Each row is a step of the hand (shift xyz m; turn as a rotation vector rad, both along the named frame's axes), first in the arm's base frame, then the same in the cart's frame.
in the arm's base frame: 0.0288 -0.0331 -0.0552 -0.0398 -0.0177 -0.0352
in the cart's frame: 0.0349 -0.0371 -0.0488 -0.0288 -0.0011 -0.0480
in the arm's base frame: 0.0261 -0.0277 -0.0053 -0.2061 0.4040 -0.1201
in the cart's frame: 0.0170 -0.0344 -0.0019 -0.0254 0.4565 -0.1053
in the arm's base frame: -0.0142 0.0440 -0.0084 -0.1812 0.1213 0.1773
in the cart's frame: 0.0030 0.0467 -0.0046 -0.1869 0.1627 0.1326
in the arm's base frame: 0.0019 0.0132 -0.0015 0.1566 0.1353 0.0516
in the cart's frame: 0.0061 0.0119 0.0014 0.1619 0.0719 0.1188
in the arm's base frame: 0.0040 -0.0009 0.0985 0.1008 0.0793 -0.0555
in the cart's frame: -0.0302 -0.0086 0.0934 0.1321 0.0447 -0.0081
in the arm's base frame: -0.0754 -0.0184 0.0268 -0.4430 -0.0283 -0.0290
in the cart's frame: -0.0819 0.0060 -0.0007 -0.3943 0.1225 -0.1655
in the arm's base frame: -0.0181 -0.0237 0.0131 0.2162 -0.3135 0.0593
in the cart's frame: -0.0276 -0.0171 0.0028 0.0815 -0.3707 0.0668
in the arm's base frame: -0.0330 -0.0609 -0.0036 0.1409 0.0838 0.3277
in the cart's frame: -0.0461 -0.0461 -0.0238 0.0388 0.0105 0.3642
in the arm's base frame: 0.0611 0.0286 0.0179 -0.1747 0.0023 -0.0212
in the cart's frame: 0.0569 0.0054 0.0401 -0.1483 0.0616 -0.0721
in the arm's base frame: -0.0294 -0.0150 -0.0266 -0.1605 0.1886 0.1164
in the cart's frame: -0.0216 -0.0026 -0.0364 -0.1280 0.2231 0.0933
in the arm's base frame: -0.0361 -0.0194 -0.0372 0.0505 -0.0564 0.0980
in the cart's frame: -0.0253 -0.0038 -0.0491 -0.0047 -0.0763 0.0974
